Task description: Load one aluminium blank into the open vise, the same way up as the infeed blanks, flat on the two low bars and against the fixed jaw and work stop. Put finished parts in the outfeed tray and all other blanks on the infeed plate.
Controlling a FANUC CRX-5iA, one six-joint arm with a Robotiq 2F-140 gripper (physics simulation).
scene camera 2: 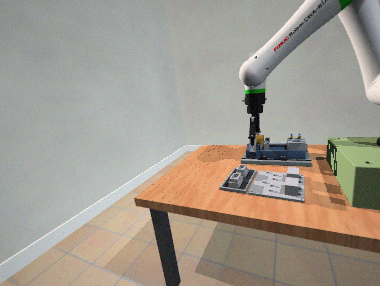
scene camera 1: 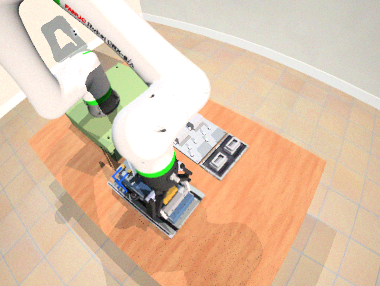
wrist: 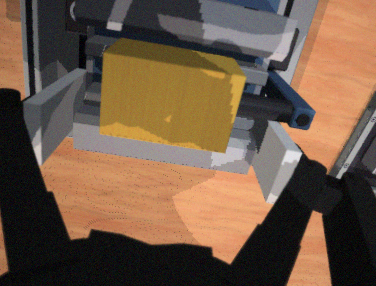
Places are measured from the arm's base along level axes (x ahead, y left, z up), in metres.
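Where they show: gripper, fingertip midpoint: (scene camera 2: 254, 148); arm's base, origin of the base link: (scene camera 1: 104, 103).
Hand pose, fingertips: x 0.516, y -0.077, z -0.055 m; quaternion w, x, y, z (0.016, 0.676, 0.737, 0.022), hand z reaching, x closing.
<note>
Things, the pixels of their top centre, and the offset from my fingertips.
- yellow block, middle of its top: (wrist: 169, 106) (scene camera 1: 165, 191) (scene camera 2: 259, 136) 0.025 m back, 0.004 m right, 0.062 m up
- open vise, middle of its top: (scene camera 1: 149, 182) (scene camera 2: 274, 139) 0.093 m back, 0.015 m right, 0.045 m up
A yellow block (scene camera 1: 170, 195) (scene camera 2: 259, 140) (wrist: 167, 100) sits in the open vise (scene camera 1: 183, 209) (scene camera 2: 285, 151) (wrist: 240, 37), beside a grey jaw. My gripper (scene camera 1: 173, 192) (scene camera 2: 253, 144) (wrist: 169, 107) is low over the vise, with its pads at either side of the block. In the wrist view gaps show between each pad and the block, so it is open. The bars and the work stop are hard to make out. Two grey blanks (scene camera 2: 293, 188) (scene camera 2: 293, 173) stand on the infeed plate (scene camera 1: 196, 142) (scene camera 2: 260, 189). In scene camera 1 the arm hides part of that plate.
The dark outfeed tray (scene camera 1: 220, 176) (scene camera 2: 228, 188) holds two hollowed grey parts (scene camera 1: 218, 160) (scene camera 1: 232, 145) (scene camera 2: 235, 180) (scene camera 2: 242, 171). It adjoins the infeed plate. The green robot base (scene camera 1: 90, 122) (scene camera 2: 367, 182) stands beyond the vise's far end. Blue tubes (scene camera 1: 120, 175) rise at the vise's rear.
</note>
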